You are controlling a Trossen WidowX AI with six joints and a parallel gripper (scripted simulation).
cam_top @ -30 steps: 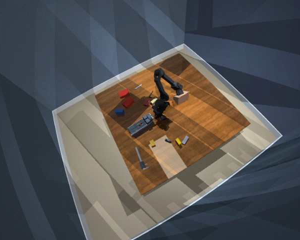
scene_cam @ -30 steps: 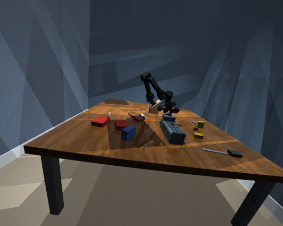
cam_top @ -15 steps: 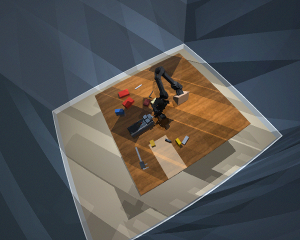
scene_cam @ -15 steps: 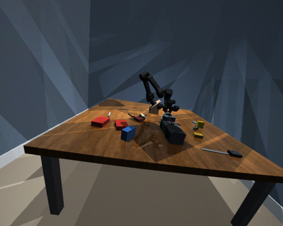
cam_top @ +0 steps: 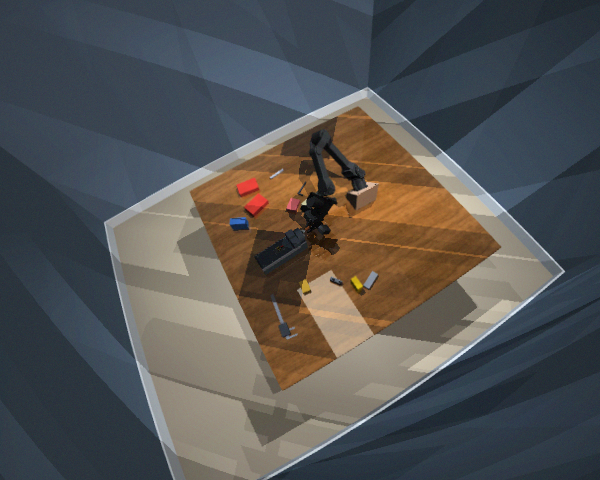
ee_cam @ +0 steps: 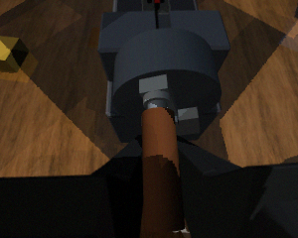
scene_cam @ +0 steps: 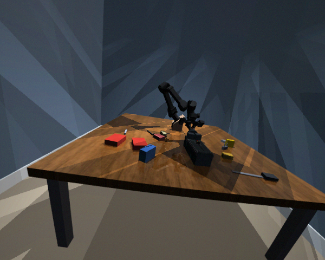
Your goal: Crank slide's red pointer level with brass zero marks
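Right now my gripper tip is 14 cm short of the red pointer, 2 cm to the right of it and 1 cm above it. Round my gripper tip: pink block (23 cm to the right, 8 cm below, 1 cm behind); then ochre block (23 cm to the left, 12 cm ahead, 8 cm below); then brown crank handle (2 cm behind, 2 cm above).
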